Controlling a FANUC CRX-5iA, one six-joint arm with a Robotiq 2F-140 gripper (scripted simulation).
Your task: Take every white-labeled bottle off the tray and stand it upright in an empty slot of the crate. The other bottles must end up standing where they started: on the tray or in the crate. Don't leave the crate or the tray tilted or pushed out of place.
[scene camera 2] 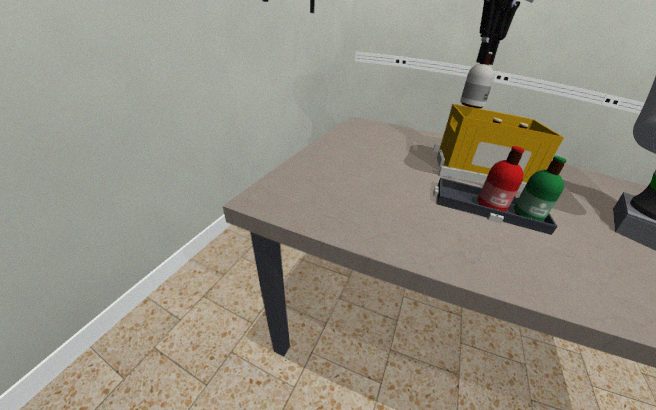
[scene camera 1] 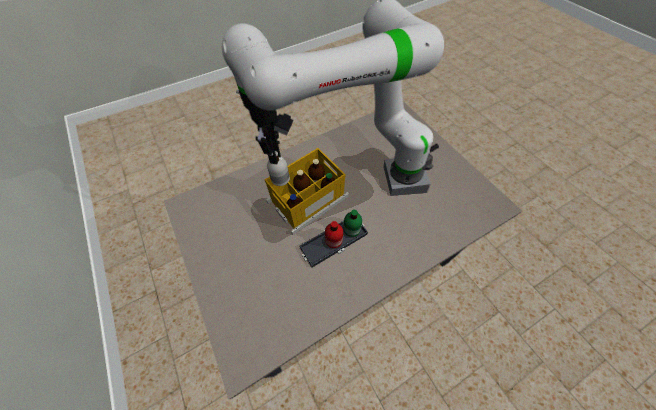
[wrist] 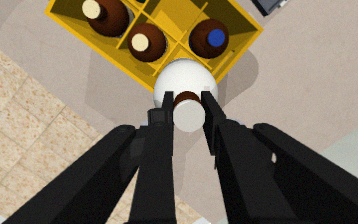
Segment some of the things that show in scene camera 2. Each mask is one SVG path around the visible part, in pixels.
A white bottle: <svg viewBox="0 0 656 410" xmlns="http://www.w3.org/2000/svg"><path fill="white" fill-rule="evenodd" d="M493 52L489 52L486 64L477 64L469 70L460 100L462 105L479 109L485 106L494 79L494 71L489 66Z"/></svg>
A red bottle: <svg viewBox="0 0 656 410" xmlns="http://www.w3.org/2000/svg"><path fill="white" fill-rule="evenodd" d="M524 149L512 146L507 160L499 161L492 166L478 196L479 205L507 211L523 181L523 170L518 163L524 153Z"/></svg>
